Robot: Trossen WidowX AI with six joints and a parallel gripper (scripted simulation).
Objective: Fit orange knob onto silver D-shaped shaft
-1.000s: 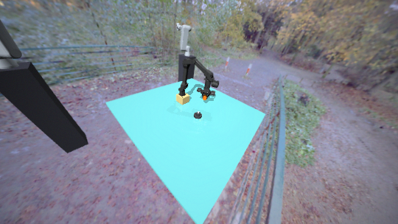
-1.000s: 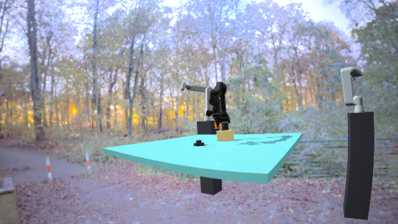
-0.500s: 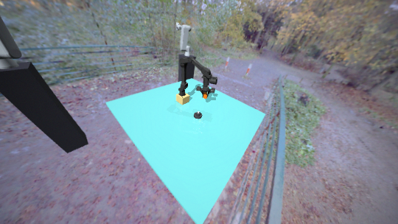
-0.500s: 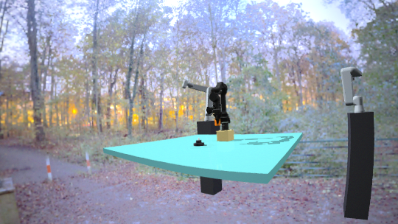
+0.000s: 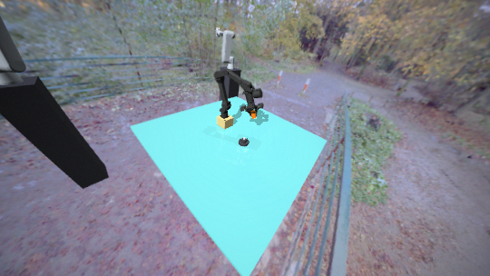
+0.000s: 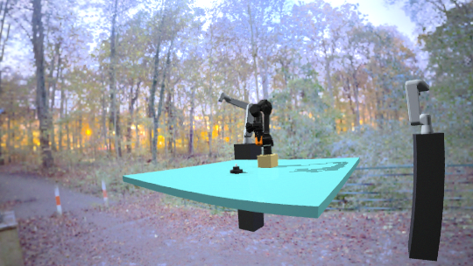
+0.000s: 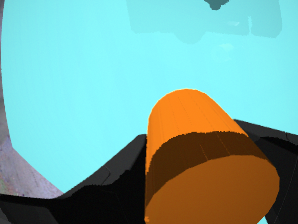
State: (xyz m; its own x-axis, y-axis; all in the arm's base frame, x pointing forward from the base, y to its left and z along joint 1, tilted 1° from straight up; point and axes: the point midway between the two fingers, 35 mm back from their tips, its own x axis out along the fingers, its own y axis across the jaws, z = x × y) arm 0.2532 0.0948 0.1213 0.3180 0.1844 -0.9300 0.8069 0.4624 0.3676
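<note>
Right now the orange knob is 3 cm above my gripper tip, 1 cm to the right of it and 1 cm behind it. From my gripper tip the other things lie so: pedestal: 15 cm to the right, 15 cm below, 5 cm ahead.
</note>
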